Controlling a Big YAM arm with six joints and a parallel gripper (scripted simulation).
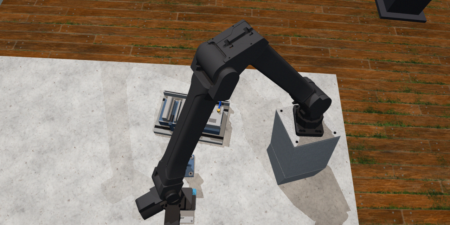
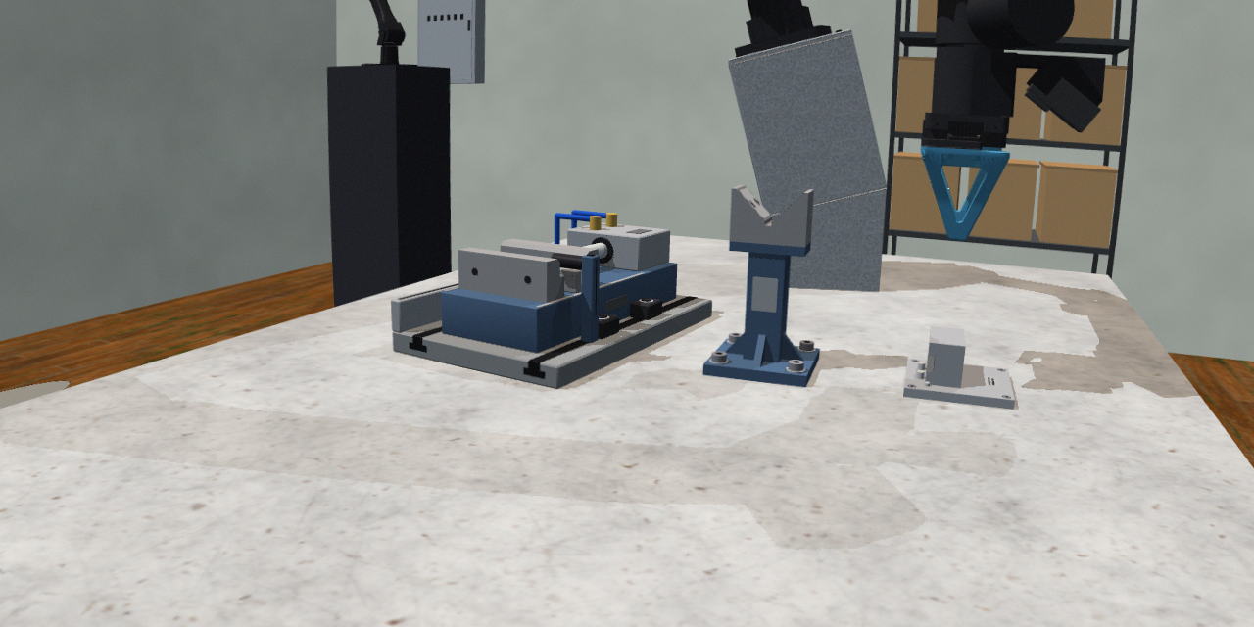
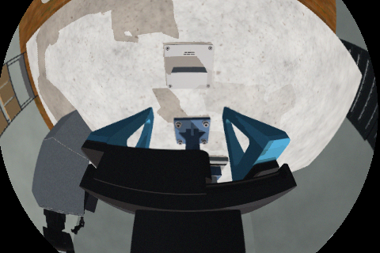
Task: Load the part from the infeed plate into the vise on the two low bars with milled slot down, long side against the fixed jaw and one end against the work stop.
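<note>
My hand is 12 cm above the grey part and 1 cm to the left of it. Round my hand: V-block post (16 cm to the right, 8 cm below, 2 cm ahead); infeed plate (14 cm below, 1 cm to the left); blue work-stop post (30 cm to the right, 8 cm below, 8 cm ahead).
</note>
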